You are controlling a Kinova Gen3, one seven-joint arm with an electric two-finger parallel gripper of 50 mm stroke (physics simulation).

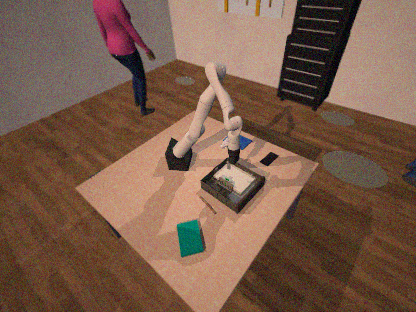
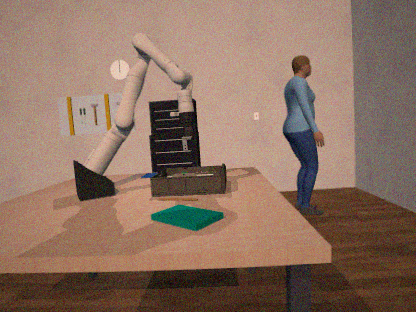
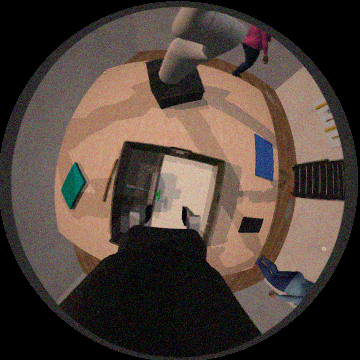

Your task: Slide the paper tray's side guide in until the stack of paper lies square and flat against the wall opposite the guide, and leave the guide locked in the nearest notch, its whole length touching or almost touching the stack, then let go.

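Places are measured from the arm's base along level axes (x left, y ahead, z down), in centimetres.
Pixels of known places: gripper, fingertip midpoint: [image 1: 231, 166] [image 2: 185, 149] [image 3: 166, 211]; arm's base, origin of the base link: [image 1: 178, 153] [image 2: 93, 171] [image 3: 170, 74].
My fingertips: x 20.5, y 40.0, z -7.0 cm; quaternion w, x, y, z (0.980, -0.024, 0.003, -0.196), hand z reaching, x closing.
For each thing: its middle in the pictures, then the offset to it from my fingertips. "pt": a spot on its surface instead.
- dark paper tray, body centre: [image 3: 163, 205] [image 2: 191, 178] [image 1: 232, 182] dx -0.6, dy +2.4, dz +14.1 cm
- white paper stack, body centre: [image 3: 183, 199] [image 1: 234, 177] dx +4.5, dy -1.7, dz +15.8 cm
- side guide, surface spot: [image 3: 154, 184] pt dx -5.1, dy -2.2, dz +11.0 cm
- green tab, surface spot: [image 3: 158, 194] [image 2: 184, 172] pt dx -2.9, dy -0.3, dz +10.8 cm
- teal book, body centre: [image 2: 186, 216] [image 3: 71, 186] [image 1: 189, 237] dx -44.4, dy +19.1, dz +18.0 cm
- thin brown stick, body centre: [image 3: 108, 179] [image 2: 177, 199] [image 1: 207, 204] dx -23.3, dy +5.3, dz +18.5 cm
- blue sheet, body centre: [image 3: 264, 157] [image 1: 237, 140] dx +33.9, dy -36.2, dz +18.5 cm
- black flat object, body centre: [image 3: 251, 224] [image 1: 269, 158] dx +40.3, dy -3.2, dz +18.5 cm
The dark paper tray [image 1: 220, 196] [image 2: 190, 186] [image 3: 115, 192] stands on the table. The white paper stack [image 1: 243, 180] [image 3: 198, 185] lies in it, its far edge close to the wall opposite the guide; any small gap there is too blurred to tell. The side guide [image 1: 225, 184] [image 3: 154, 184], with a green tab [image 2: 184, 174] [image 3: 158, 194], stands along the stack's other edge, roughly parallel, touching or very near it. Whether it sits in a notch does not show. My gripper [image 1: 229, 165] [image 2: 185, 145] [image 3: 166, 211] is open and empty, raised above the tray, clear of the guide.
A teal book [image 1: 190, 238] [image 2: 187, 217] [image 3: 74, 185] and a thin brown stick [image 1: 208, 205] [image 2: 175, 199] [image 3: 110, 180] lie on the guide's side of the tray. A blue sheet [image 1: 245, 142] [image 3: 264, 157] and a black flat object [image 1: 269, 159] [image 3: 250, 225] lie beyond the opposite side.
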